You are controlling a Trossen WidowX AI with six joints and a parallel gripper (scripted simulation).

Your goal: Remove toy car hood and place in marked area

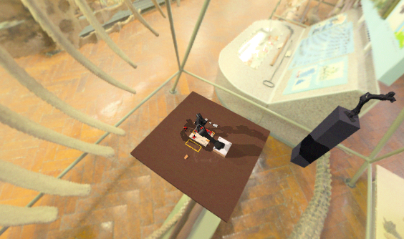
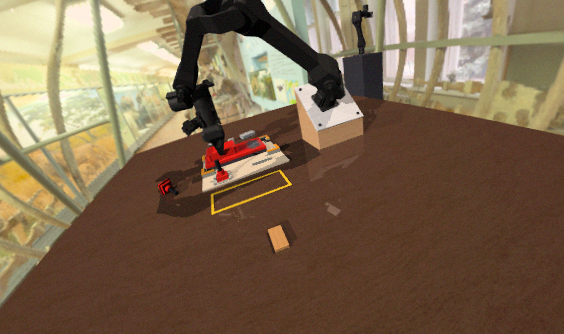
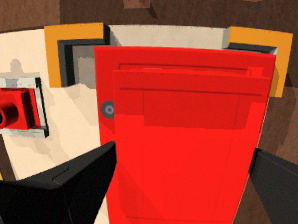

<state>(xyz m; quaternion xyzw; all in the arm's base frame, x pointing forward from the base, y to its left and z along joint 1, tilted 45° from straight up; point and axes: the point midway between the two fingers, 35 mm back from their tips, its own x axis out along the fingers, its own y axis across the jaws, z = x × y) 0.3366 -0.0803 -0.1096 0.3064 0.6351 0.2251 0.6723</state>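
Right now the red hood is right at my gripper tip. Round my gripper tip: small wooden block (20 mm behind, 410 mm to the left, 30 mm below).
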